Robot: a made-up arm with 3 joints. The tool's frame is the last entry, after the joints.
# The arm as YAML. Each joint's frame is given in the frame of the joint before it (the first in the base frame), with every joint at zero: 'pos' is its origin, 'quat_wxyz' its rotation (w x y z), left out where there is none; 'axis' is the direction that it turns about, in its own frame. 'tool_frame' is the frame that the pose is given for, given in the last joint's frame.
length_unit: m
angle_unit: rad
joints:
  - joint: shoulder
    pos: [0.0, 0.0, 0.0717]
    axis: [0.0, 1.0, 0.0]
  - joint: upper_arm
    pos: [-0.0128, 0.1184, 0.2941]
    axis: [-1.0, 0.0, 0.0]
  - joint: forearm
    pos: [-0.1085, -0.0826, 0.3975]
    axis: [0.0, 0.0, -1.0]
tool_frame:
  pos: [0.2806, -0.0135, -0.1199]
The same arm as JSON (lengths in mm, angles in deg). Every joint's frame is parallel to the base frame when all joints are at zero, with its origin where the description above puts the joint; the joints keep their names.
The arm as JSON. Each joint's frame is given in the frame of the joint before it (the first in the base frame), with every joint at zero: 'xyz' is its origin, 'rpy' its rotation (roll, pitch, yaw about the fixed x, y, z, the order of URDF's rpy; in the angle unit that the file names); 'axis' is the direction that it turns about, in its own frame. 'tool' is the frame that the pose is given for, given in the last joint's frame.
{"units": {"length": "mm", "angle": "deg"}, "joints": [{"name": "shoulder", "type": "revolute", "origin": {"xyz": [0.0, 0.0, 71.7], "rpy": [0.0, 0.0, 0.0]}, "axis": "+y"}, {"name": "upper_arm", "type": "revolute", "origin": {"xyz": [-12.8, 118.4, 294.1], "rpy": [0.0, 0.0, 0.0]}, "axis": "-x"}, {"name": "forearm", "type": "revolute", "origin": {"xyz": [-108.5, -82.6, 397.5], "rpy": [0.0, 0.0, 0.0]}, "axis": "-z"}], "tool": {"origin": {"xyz": [280.6, -13.5, -119.9], "rpy": [0.0, 0.0, 0.0]}}}
